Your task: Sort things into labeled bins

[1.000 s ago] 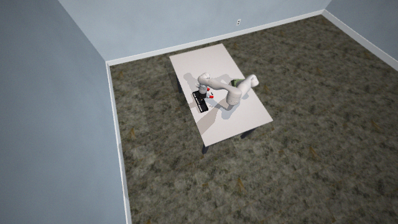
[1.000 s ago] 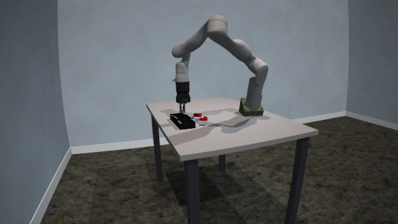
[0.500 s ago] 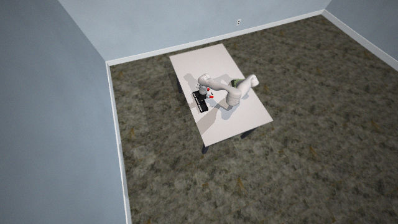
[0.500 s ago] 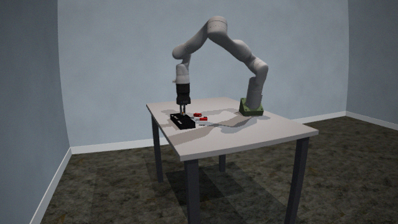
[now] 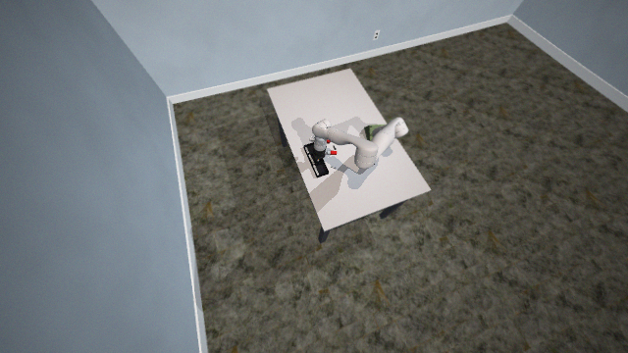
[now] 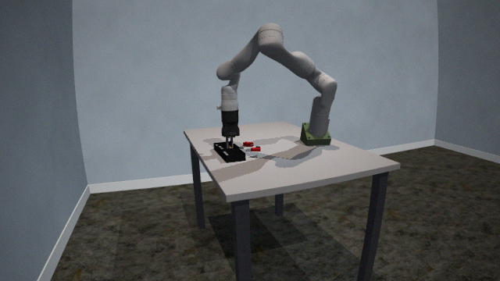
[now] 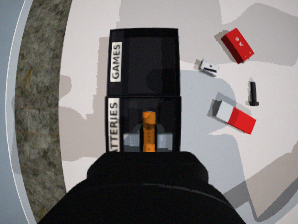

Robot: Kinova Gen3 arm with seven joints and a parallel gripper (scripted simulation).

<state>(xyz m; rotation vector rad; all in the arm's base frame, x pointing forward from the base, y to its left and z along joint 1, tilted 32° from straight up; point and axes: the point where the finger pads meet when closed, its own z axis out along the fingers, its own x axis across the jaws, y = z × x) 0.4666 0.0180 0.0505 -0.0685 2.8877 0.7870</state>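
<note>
My gripper is now 13 cm past the red block, 12 cm to the left of it and 4 cm above it. From my hand the other things lie so: grey screw (10 cm behind, 9 cm to the left, 4 cm below); then grey-white piece (8 cm behind, 9 cm to the right, 4 cm below); then orange battery (1 cm below).
</note>
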